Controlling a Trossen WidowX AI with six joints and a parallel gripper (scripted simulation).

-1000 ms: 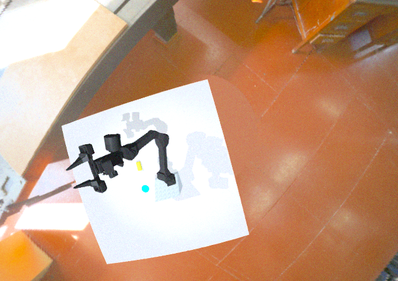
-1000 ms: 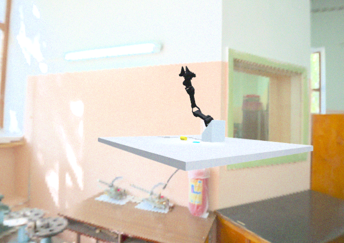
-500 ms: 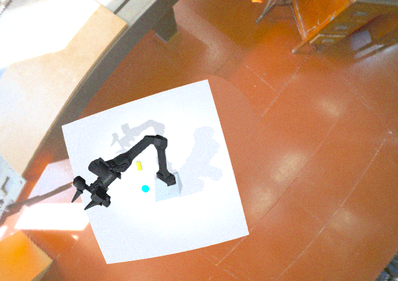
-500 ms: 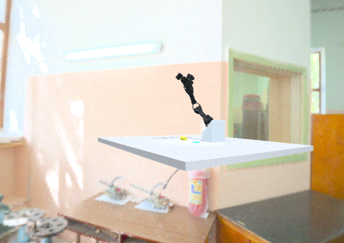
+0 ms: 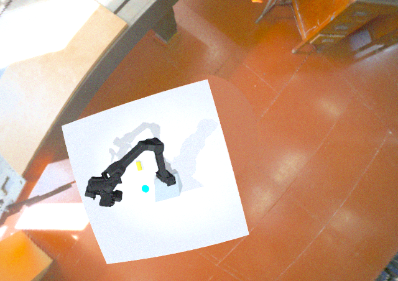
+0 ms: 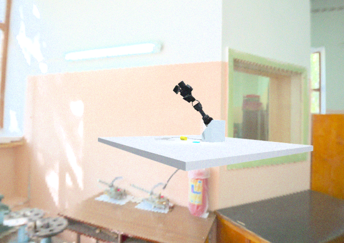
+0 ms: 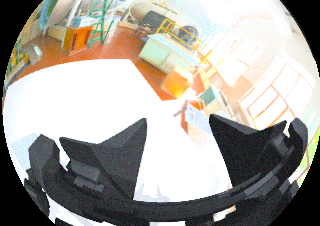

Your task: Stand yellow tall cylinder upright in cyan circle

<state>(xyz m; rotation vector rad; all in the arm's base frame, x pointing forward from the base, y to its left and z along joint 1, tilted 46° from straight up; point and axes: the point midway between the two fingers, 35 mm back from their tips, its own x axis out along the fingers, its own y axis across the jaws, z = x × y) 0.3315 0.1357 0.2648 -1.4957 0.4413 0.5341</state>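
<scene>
My gripper tip is 13 cm past the yellow tall cylinder, 8 cm to the left of it and 36 cm above it. Round my gripper tip: cyan circle 10 cm behind, 10 cm to the left, 38 cm below.
</scene>
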